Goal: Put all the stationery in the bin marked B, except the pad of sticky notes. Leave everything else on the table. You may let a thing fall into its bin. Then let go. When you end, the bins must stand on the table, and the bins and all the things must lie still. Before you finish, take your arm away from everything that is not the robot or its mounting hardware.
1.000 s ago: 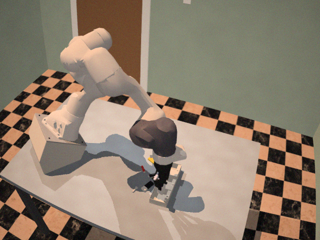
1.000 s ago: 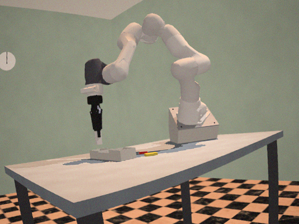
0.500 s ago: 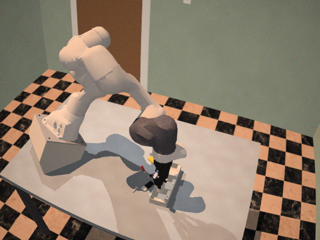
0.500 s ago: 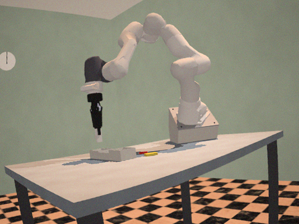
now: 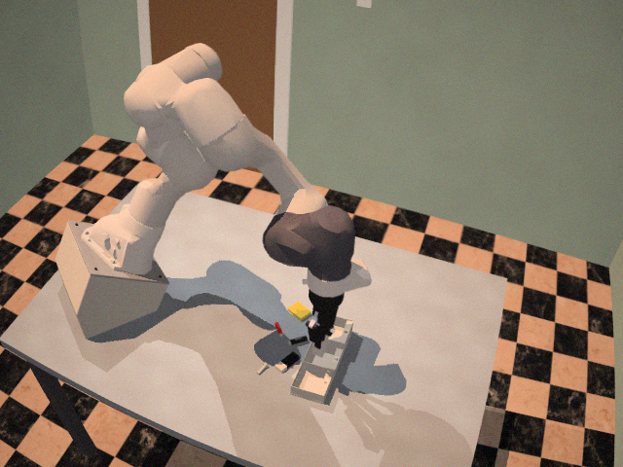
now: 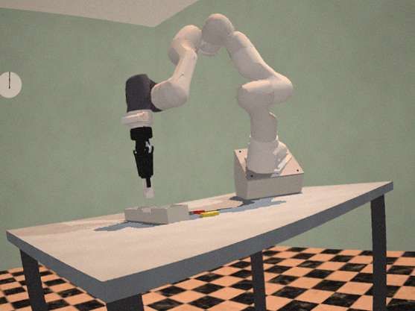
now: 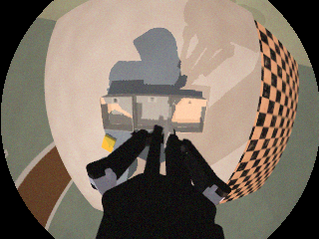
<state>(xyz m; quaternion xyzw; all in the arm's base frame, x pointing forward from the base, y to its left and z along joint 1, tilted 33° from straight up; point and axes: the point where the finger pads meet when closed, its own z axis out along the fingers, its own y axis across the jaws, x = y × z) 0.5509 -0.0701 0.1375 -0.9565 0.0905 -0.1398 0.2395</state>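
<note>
Now: the bin 8 cm below my hand and 3 cm to the left of it. From my hand the other things lie so: black pen-like thing: 10 cm below, 8 cm behind, 6 cm to the left; then black-and-white block: 10 cm below, 8 cm behind, 2 cm to the right; then small white thing: 12 cm behind, 10 cm below, 6 cm to the right.
</note>
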